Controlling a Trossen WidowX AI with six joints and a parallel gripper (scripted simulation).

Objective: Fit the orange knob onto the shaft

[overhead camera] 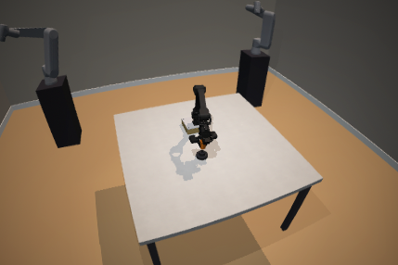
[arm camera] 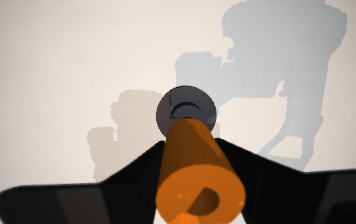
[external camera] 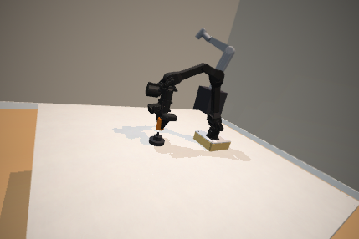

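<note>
Right now my gripper tip is 60 mm above the dark shaft. From my gripper tip the other things lie so: orange knob: 20 mm above.
</note>
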